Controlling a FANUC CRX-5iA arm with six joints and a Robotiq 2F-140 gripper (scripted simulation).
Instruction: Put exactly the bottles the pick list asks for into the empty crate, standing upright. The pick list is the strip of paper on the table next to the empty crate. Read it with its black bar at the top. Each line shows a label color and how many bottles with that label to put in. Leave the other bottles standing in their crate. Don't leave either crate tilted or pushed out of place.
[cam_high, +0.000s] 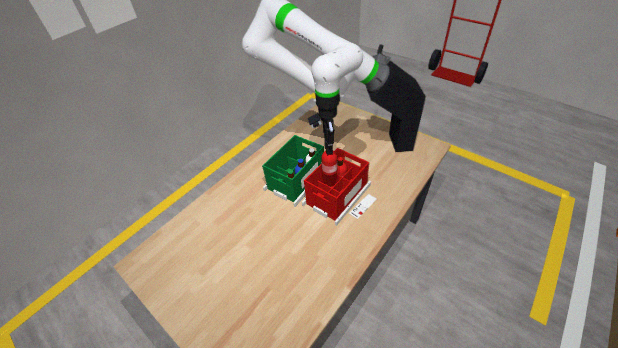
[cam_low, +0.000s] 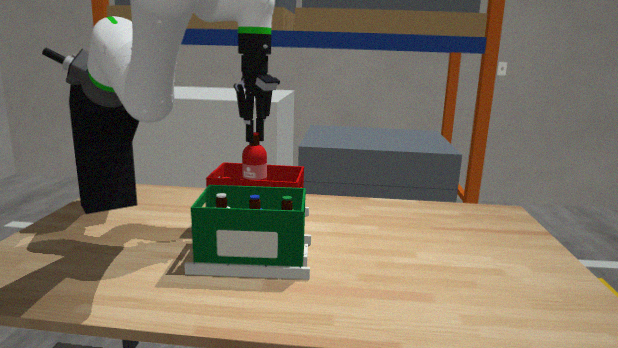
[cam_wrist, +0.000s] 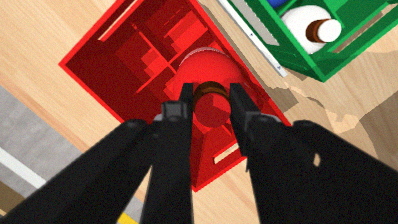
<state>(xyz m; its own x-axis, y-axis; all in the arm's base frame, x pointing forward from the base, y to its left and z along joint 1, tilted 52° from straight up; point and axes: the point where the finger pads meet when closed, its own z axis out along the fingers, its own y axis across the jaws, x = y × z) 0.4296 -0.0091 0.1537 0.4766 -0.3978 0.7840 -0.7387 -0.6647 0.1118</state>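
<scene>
My gripper is now 230 mm above the red crate, 40 mm to the right of it and 10 mm short of it. The rest, counted from my hand: blue-label bottle: 230 mm below, 150 mm to the right, 10 mm behind; red-capped bottle: 230 mm below, 80 mm behind, 30 mm to the left; white-capped bottle: 230 mm below, 130 mm to the right, 100 mm behind.
</scene>
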